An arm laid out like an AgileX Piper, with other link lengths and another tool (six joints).
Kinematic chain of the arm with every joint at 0, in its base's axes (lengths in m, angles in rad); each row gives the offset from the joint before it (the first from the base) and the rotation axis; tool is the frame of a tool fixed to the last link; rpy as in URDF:
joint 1: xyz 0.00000 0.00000 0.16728 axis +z
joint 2: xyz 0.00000 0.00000 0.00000 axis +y
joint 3: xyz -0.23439 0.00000 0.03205 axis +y
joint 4: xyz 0.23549 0.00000 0.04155 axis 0.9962 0 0.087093
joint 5: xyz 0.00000 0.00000 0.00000 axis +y
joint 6: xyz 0.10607 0.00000 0.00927 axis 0.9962 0 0.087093
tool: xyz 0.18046 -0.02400 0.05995 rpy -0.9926 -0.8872 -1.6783
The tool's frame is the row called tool.
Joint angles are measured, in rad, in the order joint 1, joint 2, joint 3, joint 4, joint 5, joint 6. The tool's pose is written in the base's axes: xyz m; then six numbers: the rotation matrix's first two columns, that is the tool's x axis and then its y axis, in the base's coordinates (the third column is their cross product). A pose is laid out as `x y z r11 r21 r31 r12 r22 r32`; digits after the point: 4 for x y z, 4 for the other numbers.
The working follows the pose.
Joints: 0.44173, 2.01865, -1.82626, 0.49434, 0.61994, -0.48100
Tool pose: 0.5370 0.3205 0.2195 0.8058 -0.2292 0.5460 0.4003 -0.4687 -0.7875
Where each joint sits with the arm in this pose, in the base's axes (m; each line is computed from the numbers above, not from the rounded line before):
joint 1: 0.0000 0.0000 0.1673
joint 2: 0.0000 0.0000 0.1673
joint 3: 0.1179 0.0557 0.3647
joint 4: 0.3340 0.1580 0.3604
joint 5: 0.3340 0.1580 0.3604
joint 6: 0.3942 0.2189 0.2972
the tool: 0.5370 0.3205 0.2195

